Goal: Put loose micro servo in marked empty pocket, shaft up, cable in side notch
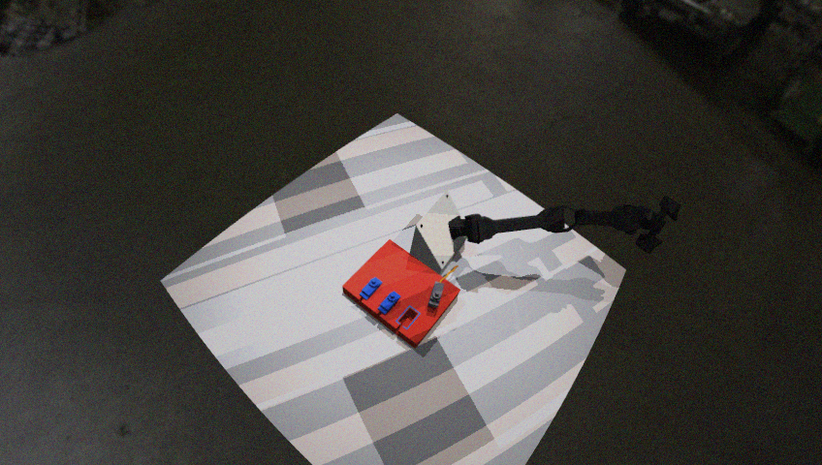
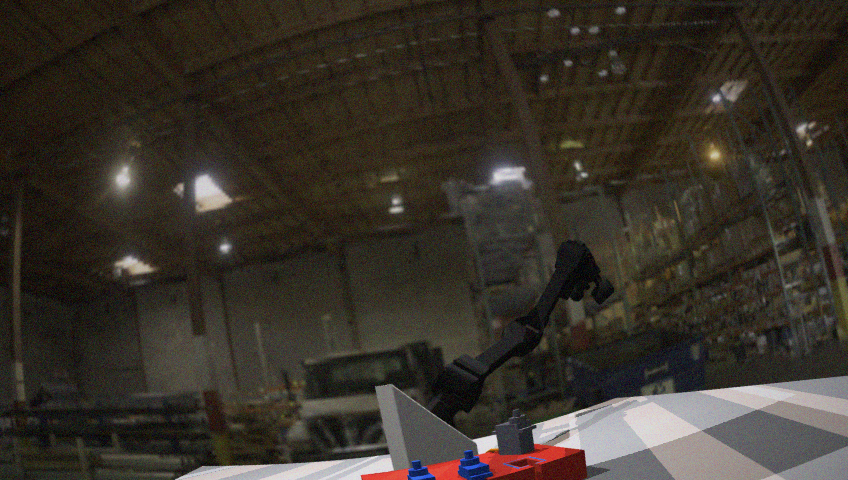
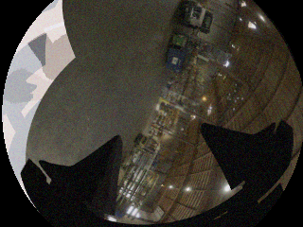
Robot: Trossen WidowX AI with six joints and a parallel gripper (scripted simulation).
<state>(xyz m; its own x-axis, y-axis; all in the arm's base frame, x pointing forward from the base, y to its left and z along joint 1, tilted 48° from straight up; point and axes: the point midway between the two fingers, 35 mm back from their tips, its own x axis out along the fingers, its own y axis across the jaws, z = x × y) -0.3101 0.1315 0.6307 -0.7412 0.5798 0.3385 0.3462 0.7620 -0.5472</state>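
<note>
The red deck is 62 cm ahead of my gripper tip, 55 cm to the right of it and 34 cm below it.
</note>
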